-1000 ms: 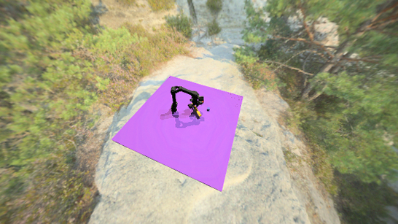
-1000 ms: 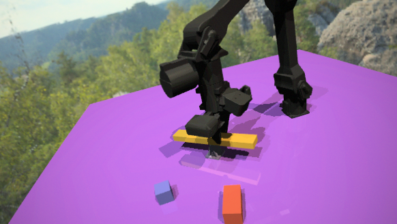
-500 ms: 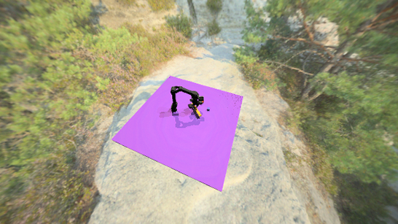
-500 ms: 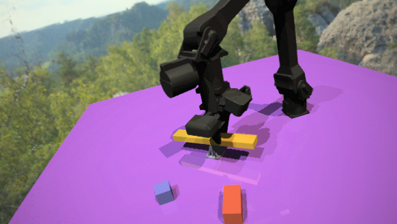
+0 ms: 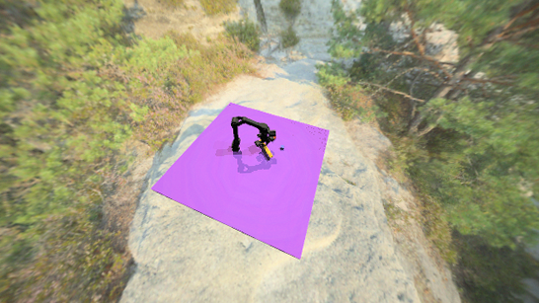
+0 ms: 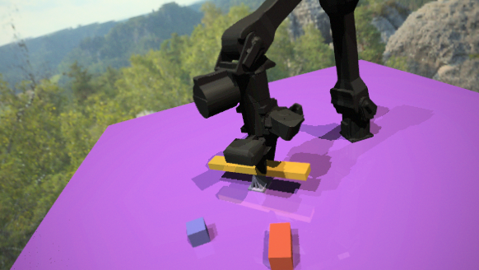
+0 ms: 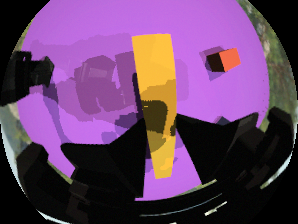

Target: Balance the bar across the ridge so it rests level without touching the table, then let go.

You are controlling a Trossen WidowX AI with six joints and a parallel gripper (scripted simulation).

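My gripper tip is 20 mm short of the yellow bar and 20 mm to the left of it. Also, from my gripper tip: orange block (30 mm ahead, 160 mm to the left, 40 mm below); blue cube (160 mm ahead, 80 mm to the left, 40 mm below).
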